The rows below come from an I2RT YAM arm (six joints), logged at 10 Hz.
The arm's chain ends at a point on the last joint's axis. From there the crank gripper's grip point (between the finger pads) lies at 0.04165 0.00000 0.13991 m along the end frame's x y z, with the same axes.
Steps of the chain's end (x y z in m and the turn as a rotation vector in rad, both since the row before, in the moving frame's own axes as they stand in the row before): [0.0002 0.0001 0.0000 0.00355 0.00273 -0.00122]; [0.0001 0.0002 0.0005 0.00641 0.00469 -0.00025]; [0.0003 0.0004 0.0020 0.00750 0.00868 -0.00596]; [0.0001 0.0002 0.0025 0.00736 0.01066 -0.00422]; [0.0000 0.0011 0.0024 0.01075 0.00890 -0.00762]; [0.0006 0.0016 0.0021 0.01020 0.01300 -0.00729]
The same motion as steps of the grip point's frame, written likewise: [0.0006 -0.0004 -0.0001 0.00355 0.00273 -0.00122]; [0.0008 -0.0007 0.0003 0.00641 0.00469 -0.00025]; [0.0015 -0.0009 0.0016 0.00750 0.00868 -0.00596]; [0.0016 -0.0010 0.0020 0.00736 0.01066 -0.00422]; [0.0012 -0.0007 0.0020 0.01075 0.00890 -0.00762]; [0.0024 -0.0001 0.0015 0.01020 0.01300 -0.00729]
